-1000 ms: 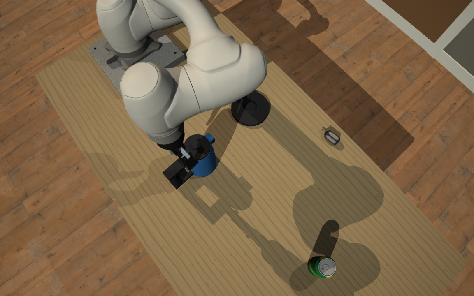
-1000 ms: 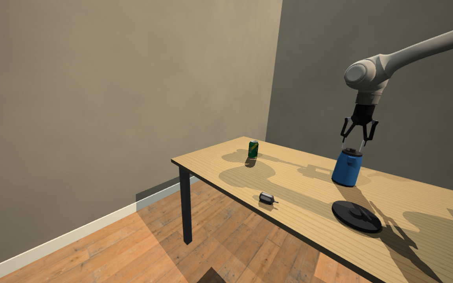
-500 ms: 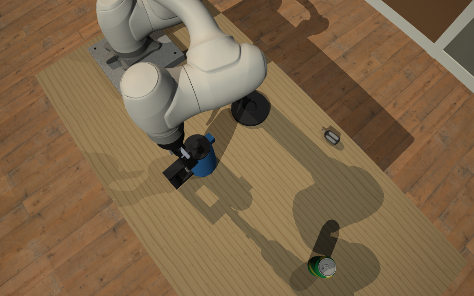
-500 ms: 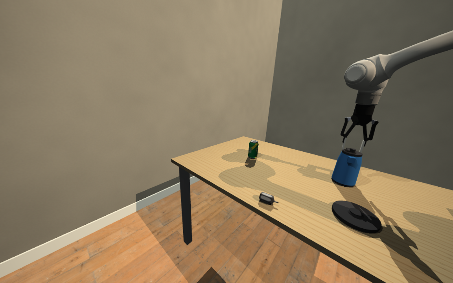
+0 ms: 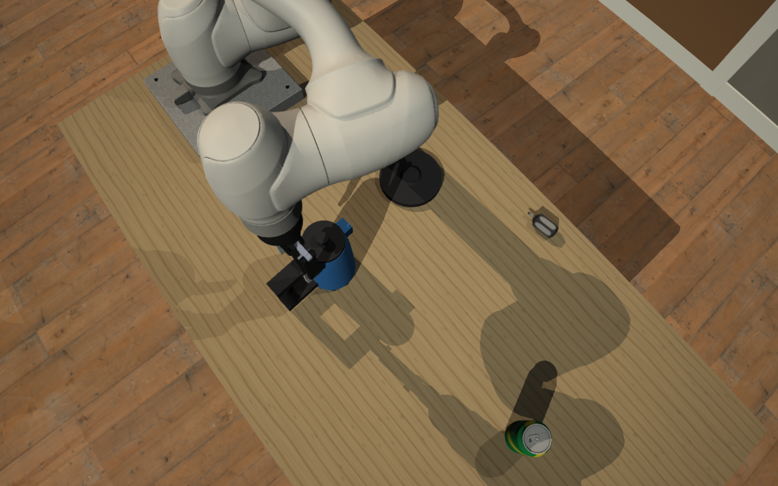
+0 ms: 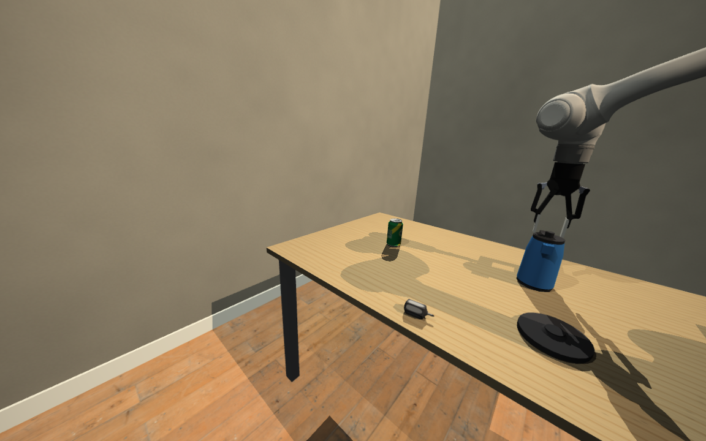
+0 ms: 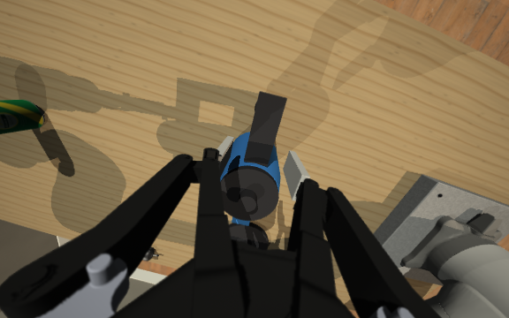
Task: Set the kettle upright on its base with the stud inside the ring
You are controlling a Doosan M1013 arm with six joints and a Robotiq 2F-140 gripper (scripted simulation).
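The blue kettle is 30 mm to the left of my hand and 100 mm below it. Round my hand: green soda can: 530 mm ahead, 110 mm to the left, 140 mm below; then round black base: 50 mm behind, 350 mm to the left, 190 mm below; then small dark object: 240 mm ahead, 490 mm to the left, 180 mm below.
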